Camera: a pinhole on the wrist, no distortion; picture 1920 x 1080 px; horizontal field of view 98.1 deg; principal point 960.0 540.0 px. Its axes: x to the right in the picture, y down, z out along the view. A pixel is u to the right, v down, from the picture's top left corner.
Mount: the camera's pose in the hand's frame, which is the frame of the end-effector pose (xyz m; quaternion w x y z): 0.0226 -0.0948 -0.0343 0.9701 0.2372 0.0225 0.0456
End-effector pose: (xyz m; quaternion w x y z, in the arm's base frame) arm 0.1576 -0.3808 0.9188 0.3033 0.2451 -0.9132 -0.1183
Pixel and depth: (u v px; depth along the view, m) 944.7 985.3 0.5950
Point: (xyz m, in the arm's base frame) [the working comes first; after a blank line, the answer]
In the camera's frame: -0.0109 0.3181 0.5950

-0.2194 -0.4257 0.3950
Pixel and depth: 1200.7 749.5 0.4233
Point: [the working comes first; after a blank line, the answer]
In the camera's frame: 0.1223 0.1065 0.4233

-0.1247 -0.5952 0.6280
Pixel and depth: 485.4 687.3 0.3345
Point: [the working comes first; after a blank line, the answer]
In the camera's frame: -0.1906 0.0591 0.3345

0.1628 -0.4661 0.5347
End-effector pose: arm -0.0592 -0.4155 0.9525 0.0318 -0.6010 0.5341 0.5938
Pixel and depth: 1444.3 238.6 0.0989
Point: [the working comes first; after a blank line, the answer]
In the camera's frame: 0.0575 -0.0358 0.0989

0.0049 -0.3744 0.7766
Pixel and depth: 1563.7 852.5 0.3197
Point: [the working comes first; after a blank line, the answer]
In the camera's frame: 0.2317 0.1199 0.3197

-0.2593 -0.3260 0.6000
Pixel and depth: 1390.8 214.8 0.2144
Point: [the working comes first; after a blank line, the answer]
In the camera's frame: 0.1109 -0.0837 0.2144

-0.0054 -0.3217 0.6517
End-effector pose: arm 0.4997 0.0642 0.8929 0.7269 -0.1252 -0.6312 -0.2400
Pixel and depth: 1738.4 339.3 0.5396
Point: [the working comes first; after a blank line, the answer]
In the camera's frame: 0.5042 -0.1300 0.5396

0.0239 -0.2109 1.4646
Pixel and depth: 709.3 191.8 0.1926
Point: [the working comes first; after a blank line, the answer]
In the camera's frame: -0.0580 -0.0805 0.1926

0.2804 -0.1058 0.8629
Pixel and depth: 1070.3 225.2 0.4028
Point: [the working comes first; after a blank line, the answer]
In the camera's frame: 0.0533 -0.1522 0.4028

0.0872 -0.1843 0.9979
